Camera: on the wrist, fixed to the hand. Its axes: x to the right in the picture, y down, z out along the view.
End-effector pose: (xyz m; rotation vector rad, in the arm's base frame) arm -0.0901 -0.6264 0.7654 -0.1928 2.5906 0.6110
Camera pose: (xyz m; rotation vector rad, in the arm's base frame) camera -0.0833 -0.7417 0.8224 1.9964 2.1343 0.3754
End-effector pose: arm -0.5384 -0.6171 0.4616 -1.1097 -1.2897 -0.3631
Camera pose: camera -0.5555 -0.7430 0.4832 -1.4055 -0.3109 1.1463
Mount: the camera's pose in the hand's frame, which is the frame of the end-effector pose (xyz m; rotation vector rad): -0.0297 -0.0823 -0.0946 0.4609 -0.1839 1.5579
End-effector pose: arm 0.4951 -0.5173 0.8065 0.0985 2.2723 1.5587
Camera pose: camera 0.5024 -0.6404 0.7690 -1.8799 -1.7577 -0.9612
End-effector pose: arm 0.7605 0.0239 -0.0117 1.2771 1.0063 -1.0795
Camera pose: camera 0.6754 0.1205 -0.0051 1.7097 -0.5156 -0.1286
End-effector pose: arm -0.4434 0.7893 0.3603 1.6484 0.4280 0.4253
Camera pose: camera -0.5198 0.8642 0.2885 2.1859 -1.0994 1.3428
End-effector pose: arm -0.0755 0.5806 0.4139 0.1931 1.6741 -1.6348
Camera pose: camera -0.1430 0.6644 0.4849 1.1712 0.5101 -0.6822
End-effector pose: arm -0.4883 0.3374 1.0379 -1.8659 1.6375 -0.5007
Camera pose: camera -0.4913 0.3535 1.1657 -0.0140 2.0210 0.0244
